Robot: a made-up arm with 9 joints. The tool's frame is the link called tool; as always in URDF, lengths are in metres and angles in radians. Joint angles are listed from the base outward. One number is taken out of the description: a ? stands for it. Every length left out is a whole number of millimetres.
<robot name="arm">
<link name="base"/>
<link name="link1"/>
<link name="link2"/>
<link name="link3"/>
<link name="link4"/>
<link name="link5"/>
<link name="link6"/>
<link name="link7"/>
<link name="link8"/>
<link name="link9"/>
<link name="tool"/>
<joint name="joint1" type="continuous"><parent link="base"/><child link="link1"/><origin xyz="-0.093 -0.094 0.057" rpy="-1.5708 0 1.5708"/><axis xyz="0 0 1"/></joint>
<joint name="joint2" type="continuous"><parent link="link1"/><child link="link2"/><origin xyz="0.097 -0.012 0" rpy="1.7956 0.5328 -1.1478"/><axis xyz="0 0 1"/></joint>
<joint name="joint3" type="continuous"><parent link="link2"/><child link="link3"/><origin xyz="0.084 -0.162 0" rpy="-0.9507 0.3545 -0.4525"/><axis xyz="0 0 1"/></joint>
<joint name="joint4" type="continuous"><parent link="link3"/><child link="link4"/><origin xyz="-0.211 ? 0" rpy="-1.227 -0.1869 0.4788"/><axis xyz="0 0 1"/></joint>
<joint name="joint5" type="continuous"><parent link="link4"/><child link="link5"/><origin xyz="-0.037 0.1 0" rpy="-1.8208 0.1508 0.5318"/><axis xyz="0 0 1"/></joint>
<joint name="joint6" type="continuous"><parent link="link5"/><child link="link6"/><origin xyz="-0.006 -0.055 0" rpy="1.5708 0 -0.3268"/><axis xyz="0 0 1"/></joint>
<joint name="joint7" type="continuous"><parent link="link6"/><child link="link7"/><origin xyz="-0.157 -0.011 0" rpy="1.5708 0 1.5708"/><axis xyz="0 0 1"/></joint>
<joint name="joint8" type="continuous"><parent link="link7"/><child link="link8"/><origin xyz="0.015 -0.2 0" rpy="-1.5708 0 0"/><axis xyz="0 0 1"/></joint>
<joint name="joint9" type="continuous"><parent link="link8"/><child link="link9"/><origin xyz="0.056 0.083 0" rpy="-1.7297 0.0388 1.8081"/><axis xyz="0 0 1"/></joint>
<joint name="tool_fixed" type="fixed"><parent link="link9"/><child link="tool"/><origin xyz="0.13 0.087 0" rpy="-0.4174 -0.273 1.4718"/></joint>
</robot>
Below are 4 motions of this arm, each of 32 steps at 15 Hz.
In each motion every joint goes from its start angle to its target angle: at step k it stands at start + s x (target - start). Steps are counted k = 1, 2, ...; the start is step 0. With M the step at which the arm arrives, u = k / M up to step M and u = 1 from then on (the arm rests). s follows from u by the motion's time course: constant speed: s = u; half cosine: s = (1 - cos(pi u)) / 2; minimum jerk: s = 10 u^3 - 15 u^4 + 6 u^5.
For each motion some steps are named. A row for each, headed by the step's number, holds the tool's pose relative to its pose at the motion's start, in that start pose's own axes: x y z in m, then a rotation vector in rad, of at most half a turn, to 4 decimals.
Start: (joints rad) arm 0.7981 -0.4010 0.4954 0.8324 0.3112 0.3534 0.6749 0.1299 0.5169
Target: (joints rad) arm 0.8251 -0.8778 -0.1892 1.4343 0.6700 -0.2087 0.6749 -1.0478 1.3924
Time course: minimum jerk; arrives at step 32
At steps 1, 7, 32:
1: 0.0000 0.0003 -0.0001 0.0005 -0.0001 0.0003
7: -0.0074 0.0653 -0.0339 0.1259 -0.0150 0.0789
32: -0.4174 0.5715 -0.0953 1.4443 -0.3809 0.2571

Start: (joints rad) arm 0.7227 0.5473 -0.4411 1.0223 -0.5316 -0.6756 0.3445 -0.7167 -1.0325
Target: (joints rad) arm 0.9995 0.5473 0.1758 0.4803 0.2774 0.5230 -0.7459 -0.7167 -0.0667
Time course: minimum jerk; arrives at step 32
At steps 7, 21, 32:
7: 0.0255 -0.0236 0.0720 0.1009 -0.1705 -0.0234
21: -0.2661 -0.2747 0.6627 0.2075 -1.9065 -0.1137
32: -0.4704 -0.2606 0.7265 -0.1216 -2.3476 -0.1253

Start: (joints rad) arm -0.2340 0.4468 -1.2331 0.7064 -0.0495 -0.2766 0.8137 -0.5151 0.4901
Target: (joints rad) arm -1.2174 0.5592 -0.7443 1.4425 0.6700 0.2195 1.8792 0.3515 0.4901
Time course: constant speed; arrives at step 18
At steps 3, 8, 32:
3: -0.0531 -0.0139 -0.0079 -0.1367 0.2777 0.0080
8: -0.1209 -0.0197 0.0166 -0.3260 0.6842 0.0455
32: -0.2001 0.0764 0.0675 -0.4021 1.2850 0.1948

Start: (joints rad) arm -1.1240 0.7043 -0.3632 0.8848 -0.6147 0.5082 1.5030 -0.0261 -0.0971
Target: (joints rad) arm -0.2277 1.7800 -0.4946 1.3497 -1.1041 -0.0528 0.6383 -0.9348 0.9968
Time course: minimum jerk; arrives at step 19
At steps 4, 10, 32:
4: 0.0047 -0.0420 -0.0009 0.0546 -0.0603 -0.0257
10: -0.0437 -0.3425 0.1278 0.1496 -0.6926 -0.0128
32: -0.2257 -0.4468 0.4111 -0.1344 -1.2592 0.4330

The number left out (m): -0.326
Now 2 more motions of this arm.
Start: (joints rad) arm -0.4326 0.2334 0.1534 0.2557 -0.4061 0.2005 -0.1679 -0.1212 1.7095
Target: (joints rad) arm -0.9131 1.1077 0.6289 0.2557 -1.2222 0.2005 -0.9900 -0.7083 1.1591
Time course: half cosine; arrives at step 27
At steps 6, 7, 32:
6: 0.0200 -0.1062 0.0671 -0.2576 -0.0677 0.0694
7: 0.0275 -0.1364 0.0955 -0.3411 -0.0919 0.0956
32: 0.1863 -0.0579 0.7088 -1.2317 -0.4285 1.0548

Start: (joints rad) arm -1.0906 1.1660 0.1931 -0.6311 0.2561 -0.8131 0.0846 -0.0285 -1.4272
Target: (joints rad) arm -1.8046 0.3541 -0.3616 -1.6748 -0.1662 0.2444 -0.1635 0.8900 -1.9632
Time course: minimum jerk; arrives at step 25
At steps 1, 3, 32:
1: 0.0001 -0.0004 -0.0001 0.0003 0.0001 -0.0012
3: 0.0033 -0.0106 -0.0014 0.0072 0.0026 -0.0295
32: -0.2581 -0.5119 -0.2484 -0.0849 0.6122 -2.2134

